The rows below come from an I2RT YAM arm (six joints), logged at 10 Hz.
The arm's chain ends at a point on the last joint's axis. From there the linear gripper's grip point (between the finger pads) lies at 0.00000 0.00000 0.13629 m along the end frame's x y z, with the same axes.
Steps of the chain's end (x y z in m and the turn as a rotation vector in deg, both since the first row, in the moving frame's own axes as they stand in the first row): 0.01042 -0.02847 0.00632 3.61 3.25 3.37; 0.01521 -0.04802 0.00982 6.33 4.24 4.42; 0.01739 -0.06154 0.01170 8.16 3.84 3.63; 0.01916 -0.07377 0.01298 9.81 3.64 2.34; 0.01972 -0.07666 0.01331 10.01 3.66 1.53; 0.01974 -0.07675 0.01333 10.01 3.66 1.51; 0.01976 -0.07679 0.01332 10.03 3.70 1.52
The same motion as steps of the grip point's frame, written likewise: 0.01839 -0.03681 0.00583 3.61 3.25 3.37; 0.02584 -0.06263 0.00862 6.33 4.24 4.42; 0.02709 -0.08057 0.01002 8.16 3.84 3.63; 0.02824 -0.09679 0.01071 9.81 3.64 2.34; 0.02869 -0.10022 0.01096 10.01 3.66 1.53; 0.02871 -0.10031 0.01098 10.01 3.66 1.51; 0.02882 -0.10039 0.01095 10.03 3.70 1.52
